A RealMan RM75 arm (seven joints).
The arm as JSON. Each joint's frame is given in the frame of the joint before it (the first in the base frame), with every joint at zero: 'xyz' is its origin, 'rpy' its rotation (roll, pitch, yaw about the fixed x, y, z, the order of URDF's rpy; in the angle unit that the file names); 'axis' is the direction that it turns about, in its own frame. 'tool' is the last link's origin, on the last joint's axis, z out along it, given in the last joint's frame.
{
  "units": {
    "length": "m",
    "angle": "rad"
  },
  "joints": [
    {
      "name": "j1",
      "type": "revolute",
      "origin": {
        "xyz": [
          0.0,
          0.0,
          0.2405
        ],
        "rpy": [
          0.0,
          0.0,
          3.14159
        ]
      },
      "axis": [
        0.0,
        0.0,
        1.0
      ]
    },
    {
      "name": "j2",
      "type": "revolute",
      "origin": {
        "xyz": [
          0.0,
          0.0,
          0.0
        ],
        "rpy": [
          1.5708,
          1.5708,
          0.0
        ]
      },
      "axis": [
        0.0,
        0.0,
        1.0
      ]
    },
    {
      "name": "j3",
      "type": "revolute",
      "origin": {
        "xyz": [
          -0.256,
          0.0,
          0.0
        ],
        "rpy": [
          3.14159,
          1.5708,
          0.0
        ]
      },
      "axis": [
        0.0,
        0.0,
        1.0
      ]
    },
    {
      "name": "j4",
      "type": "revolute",
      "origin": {
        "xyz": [
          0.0,
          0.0,
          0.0
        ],
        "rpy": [
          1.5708,
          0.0,
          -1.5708
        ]
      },
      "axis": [
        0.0,
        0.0,
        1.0
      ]
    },
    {
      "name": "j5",
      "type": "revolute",
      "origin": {
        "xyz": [
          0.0,
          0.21,
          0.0
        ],
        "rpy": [
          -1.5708,
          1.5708,
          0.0
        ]
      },
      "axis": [
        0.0,
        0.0,
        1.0
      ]
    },
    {
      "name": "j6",
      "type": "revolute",
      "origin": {
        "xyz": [
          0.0,
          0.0,
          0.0
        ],
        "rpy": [
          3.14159,
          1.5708,
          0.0
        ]
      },
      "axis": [
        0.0,
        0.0,
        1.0
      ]
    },
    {
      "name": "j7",
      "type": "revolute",
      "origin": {
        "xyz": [
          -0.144,
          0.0,
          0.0
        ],
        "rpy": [
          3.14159,
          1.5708,
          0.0
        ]
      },
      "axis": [
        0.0,
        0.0,
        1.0
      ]
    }
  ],
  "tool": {
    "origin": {
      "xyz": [
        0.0,
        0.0,
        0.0
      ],
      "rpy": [
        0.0,
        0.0,
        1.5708
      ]
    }
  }
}
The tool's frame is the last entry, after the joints.
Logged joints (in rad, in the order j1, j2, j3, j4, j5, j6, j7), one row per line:
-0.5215 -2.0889 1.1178 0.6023 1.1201 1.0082 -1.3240
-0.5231 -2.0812 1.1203 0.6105 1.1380 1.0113 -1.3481
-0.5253 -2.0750 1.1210 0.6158 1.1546 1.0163 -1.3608
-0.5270 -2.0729 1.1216 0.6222 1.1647 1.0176 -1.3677
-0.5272 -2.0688 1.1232 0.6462 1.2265 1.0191 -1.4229
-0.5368 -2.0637 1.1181 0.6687 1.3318 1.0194 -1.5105
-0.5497 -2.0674 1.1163 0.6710 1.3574 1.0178 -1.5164
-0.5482 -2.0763 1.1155 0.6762 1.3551 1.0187 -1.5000
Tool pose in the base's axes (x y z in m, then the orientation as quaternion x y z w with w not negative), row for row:
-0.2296 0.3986 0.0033 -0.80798 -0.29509 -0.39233 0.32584
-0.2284 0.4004 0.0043 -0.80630 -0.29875 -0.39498 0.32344
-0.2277 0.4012 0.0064 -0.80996 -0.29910 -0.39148 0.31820
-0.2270 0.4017 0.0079 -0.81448 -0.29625 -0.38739 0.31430
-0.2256 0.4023 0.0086 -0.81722 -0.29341 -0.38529 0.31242
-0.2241 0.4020 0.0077 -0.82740 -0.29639 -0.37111 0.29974
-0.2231 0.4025 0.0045 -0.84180 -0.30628 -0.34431 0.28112
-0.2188 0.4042 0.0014 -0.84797 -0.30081 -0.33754 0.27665
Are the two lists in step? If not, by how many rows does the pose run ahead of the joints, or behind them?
The pose runs 1 row behind the joints: the pose in row i belongs to the joints in row i - 1.
